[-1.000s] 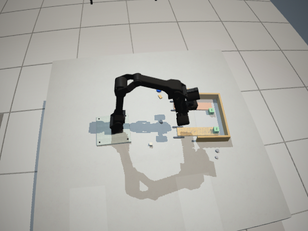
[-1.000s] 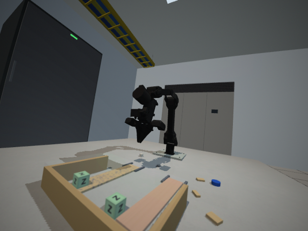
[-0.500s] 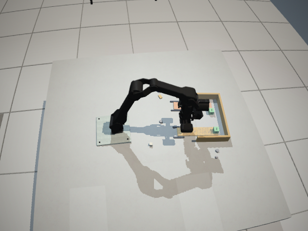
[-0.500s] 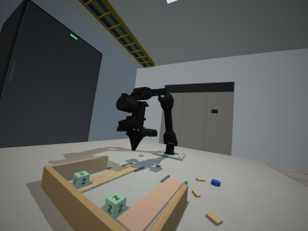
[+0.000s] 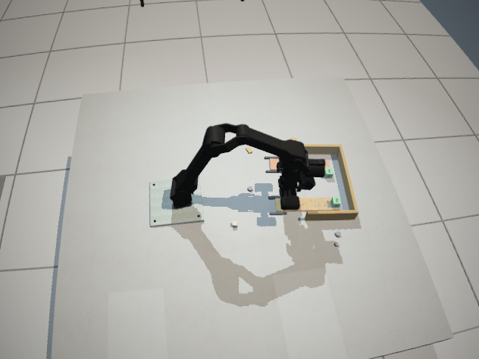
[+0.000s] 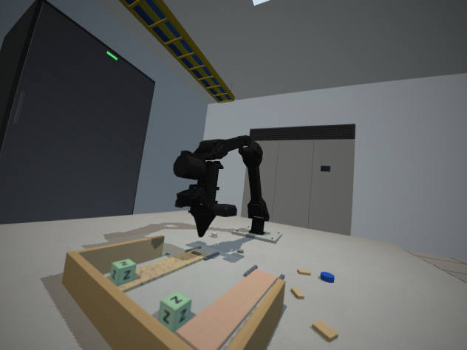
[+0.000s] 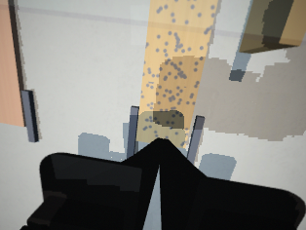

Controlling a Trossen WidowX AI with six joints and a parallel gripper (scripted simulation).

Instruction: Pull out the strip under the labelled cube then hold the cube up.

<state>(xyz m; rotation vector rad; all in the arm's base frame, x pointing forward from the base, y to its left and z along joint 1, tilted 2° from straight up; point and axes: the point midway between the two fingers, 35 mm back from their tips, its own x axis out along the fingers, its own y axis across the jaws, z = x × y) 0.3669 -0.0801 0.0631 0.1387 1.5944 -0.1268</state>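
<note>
The white bit is 190 mm behind my gripper tip, 50 mm to the right of it and 40 mm below it. The rest, counted from my gripper tip: blue disc: 330 mm to the left, 60 mm behind, 50 mm below.
</note>
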